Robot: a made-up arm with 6 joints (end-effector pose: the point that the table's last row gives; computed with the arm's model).
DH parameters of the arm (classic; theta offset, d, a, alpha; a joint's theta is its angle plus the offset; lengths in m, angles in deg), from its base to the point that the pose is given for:
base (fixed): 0 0.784 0.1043 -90
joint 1: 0 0.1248 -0.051 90
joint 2: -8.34 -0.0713 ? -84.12
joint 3: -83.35 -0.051 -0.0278 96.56
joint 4: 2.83 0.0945 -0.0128 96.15
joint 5: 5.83 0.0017 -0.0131 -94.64
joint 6: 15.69 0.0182 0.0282 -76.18
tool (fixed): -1.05 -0.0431 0 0
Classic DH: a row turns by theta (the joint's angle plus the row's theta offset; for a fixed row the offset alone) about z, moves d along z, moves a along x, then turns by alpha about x.
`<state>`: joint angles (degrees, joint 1 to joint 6).
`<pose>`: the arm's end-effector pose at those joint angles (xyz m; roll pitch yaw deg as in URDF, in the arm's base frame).
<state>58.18 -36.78 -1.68 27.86 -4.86 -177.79</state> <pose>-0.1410 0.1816 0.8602 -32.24 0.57 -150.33</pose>
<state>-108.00 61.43 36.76 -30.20 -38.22 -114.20</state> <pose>0.1905 -0.0665 0.6937 20.37 -35.02 -66.03</pose>
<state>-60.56 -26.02 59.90 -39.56 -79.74 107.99</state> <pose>0.0271 0.1436 0.6761 -134.83 -43.64 138.37</pose>
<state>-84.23 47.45 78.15 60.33 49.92 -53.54</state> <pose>0.1112 0.0098 0.7785 -149.27 -43.96 148.47</pose>
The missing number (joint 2, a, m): -0.0324
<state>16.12 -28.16 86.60 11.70 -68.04 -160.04</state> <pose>-0.0391 0.1107 0.9045 -149.34 -41.86 -124.88</pose>
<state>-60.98 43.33 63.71 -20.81 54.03 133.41</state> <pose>0.0413 0.0576 0.6790 132.37 42.77 68.90</pose>
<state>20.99 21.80 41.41 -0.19 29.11 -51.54</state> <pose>-0.0582 -0.0179 0.7832 -21.37 -27.54 -47.29</pose>
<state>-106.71 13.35 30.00 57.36 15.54 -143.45</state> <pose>0.2454 -0.0066 0.6486 103.15 -32.28 -101.10</pose>
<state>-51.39 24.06 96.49 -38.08 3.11 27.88</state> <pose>0.0538 0.0245 0.7604 -91.67 -43.45 31.92</pose>
